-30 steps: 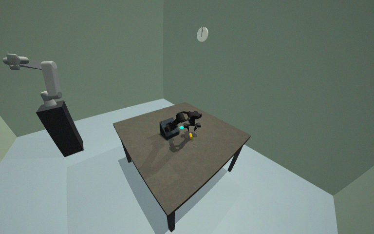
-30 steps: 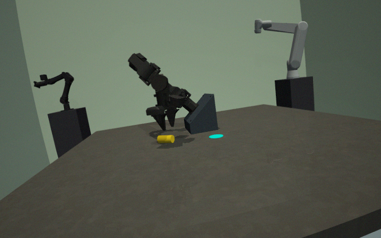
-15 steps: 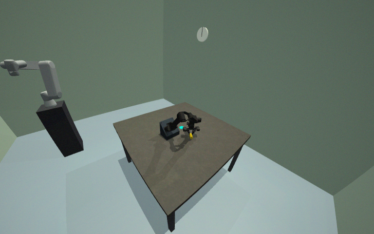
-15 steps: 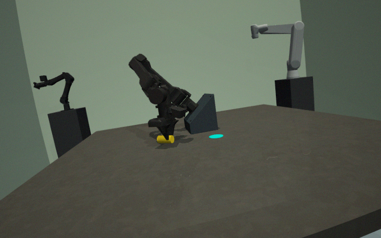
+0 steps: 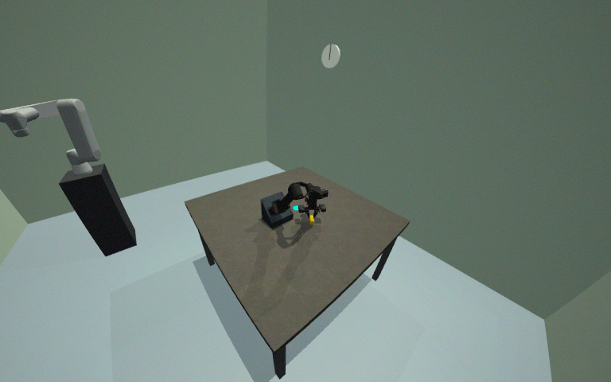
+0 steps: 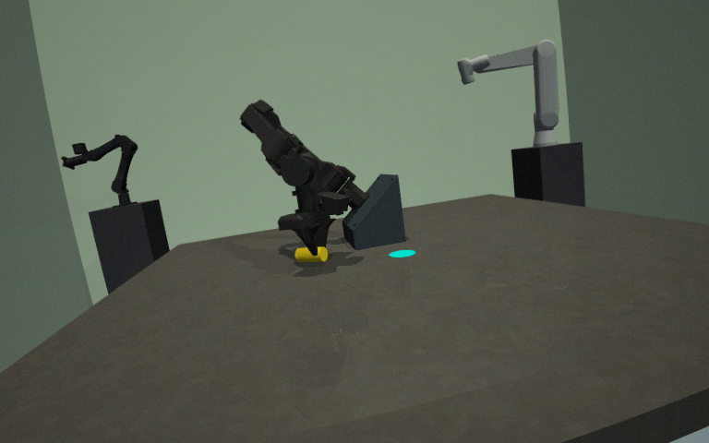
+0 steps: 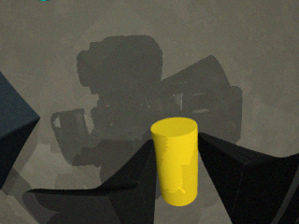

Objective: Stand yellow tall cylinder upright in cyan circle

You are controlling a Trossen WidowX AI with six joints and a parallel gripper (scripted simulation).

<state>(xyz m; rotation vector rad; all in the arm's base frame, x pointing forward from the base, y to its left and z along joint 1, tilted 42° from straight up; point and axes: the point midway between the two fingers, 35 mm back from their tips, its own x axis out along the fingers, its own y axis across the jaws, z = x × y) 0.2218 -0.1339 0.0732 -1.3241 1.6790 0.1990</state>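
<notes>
My gripper tip is now 180 mm to the right of the cyan circle, 30 mm above it and 20 mm short of it. Also, from my gripper tip: yellow tall cylinder (20 mm to the right, 10 mm behind).
</notes>
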